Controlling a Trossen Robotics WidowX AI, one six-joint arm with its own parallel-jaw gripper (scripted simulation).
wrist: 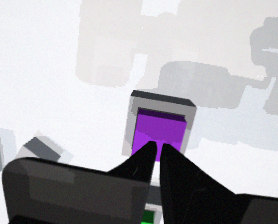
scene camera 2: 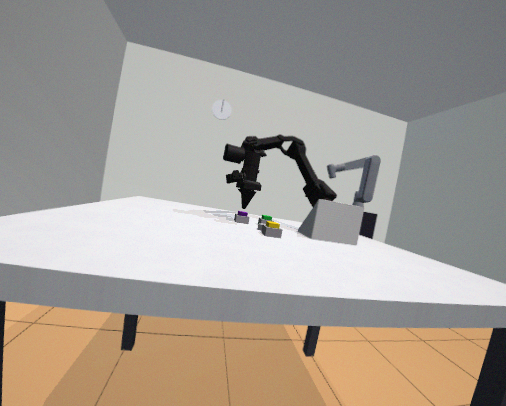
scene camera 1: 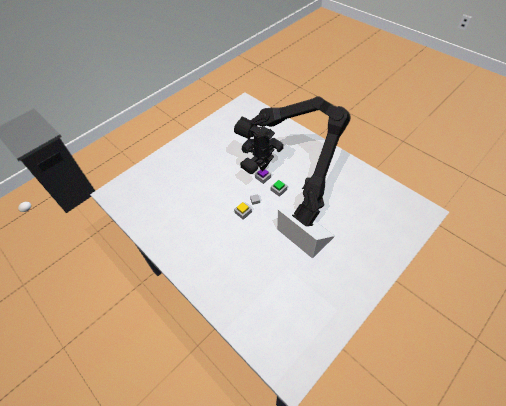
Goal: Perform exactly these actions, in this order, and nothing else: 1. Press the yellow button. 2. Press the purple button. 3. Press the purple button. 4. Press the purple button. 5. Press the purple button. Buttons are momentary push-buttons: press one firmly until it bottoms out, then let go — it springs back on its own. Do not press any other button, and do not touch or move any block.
Observation:
The gripper (scene camera 1: 262, 169) is shut, with nothing in its grasp. Further things: a purple button (wrist: 162, 128).
The gripper shows as well in the wrist view (wrist: 157, 149) and in scene camera 2 (scene camera 2: 243, 208).

